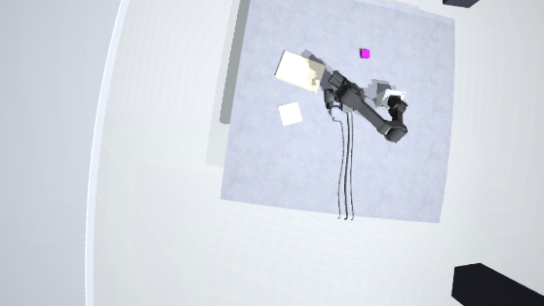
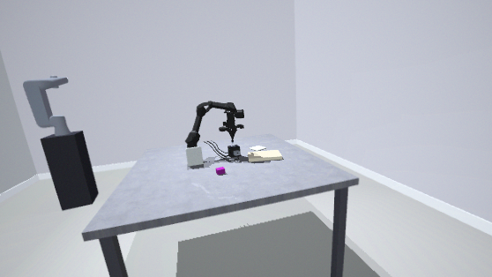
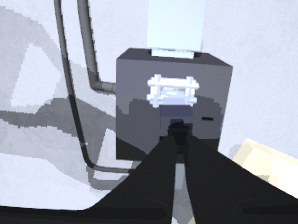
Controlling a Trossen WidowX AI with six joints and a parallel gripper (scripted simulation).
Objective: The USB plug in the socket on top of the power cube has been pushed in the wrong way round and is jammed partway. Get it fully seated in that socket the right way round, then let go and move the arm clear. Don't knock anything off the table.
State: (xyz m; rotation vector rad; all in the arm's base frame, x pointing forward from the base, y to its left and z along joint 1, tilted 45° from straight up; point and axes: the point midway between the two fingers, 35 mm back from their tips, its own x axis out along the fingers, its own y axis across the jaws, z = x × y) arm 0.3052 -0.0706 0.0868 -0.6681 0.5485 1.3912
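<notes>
Now: the dark USB plug 2 cm below my gripper tip. Round my gripper tip: white pad 24 cm ahead, 13 cm below, 5 cm to the left; magenta cube 29 cm to the right, 20 cm behind, 12 cm below; cream flat block 18 cm to the right, 17 cm ahead, 12 cm below.
</notes>
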